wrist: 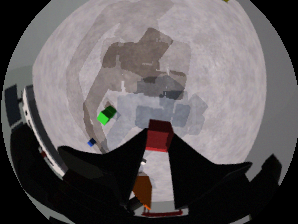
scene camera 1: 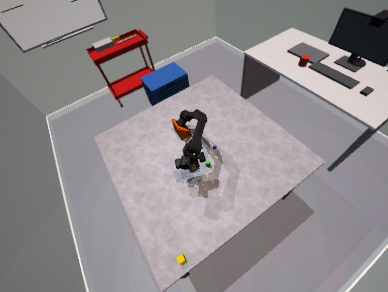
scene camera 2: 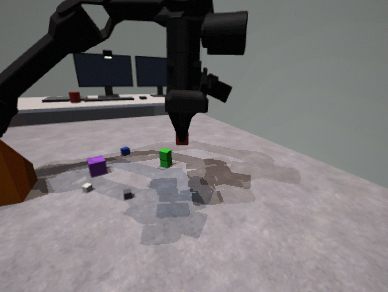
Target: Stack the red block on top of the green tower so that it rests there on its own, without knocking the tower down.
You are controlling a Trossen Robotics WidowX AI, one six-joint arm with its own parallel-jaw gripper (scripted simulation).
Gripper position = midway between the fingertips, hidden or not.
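Red block: carried by my gripper (scene camera 2: 181, 139).
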